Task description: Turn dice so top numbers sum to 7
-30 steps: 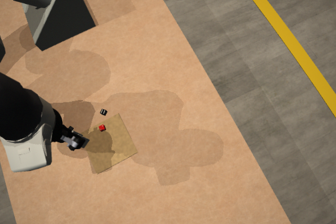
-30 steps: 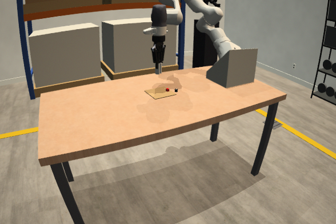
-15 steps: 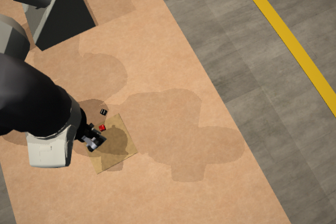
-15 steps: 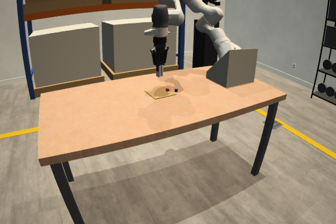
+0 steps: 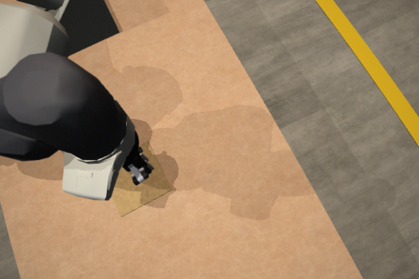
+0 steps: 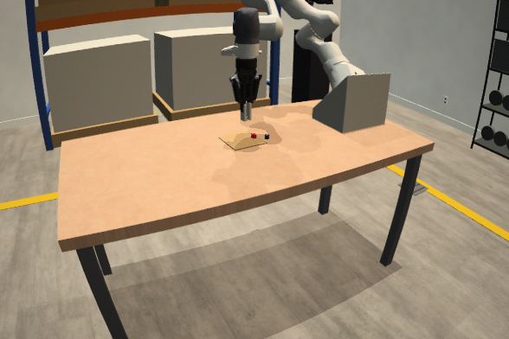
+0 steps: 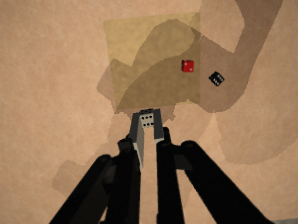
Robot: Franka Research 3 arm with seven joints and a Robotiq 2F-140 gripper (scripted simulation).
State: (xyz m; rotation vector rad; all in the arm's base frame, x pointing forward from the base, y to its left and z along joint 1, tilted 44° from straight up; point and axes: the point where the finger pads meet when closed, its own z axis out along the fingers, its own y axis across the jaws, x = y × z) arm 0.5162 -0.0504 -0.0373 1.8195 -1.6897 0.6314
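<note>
My hand is 130 mm above the tan mat, 50 mm to the left of it and 20 mm past it. Also, from my hand: black die (130 mm below, 110 mm behind, 20 mm to the right); then red die (120 mm below, 60 mm behind, 40 mm to the right); then white die (30 mm below, 10 mm to the right).
</note>
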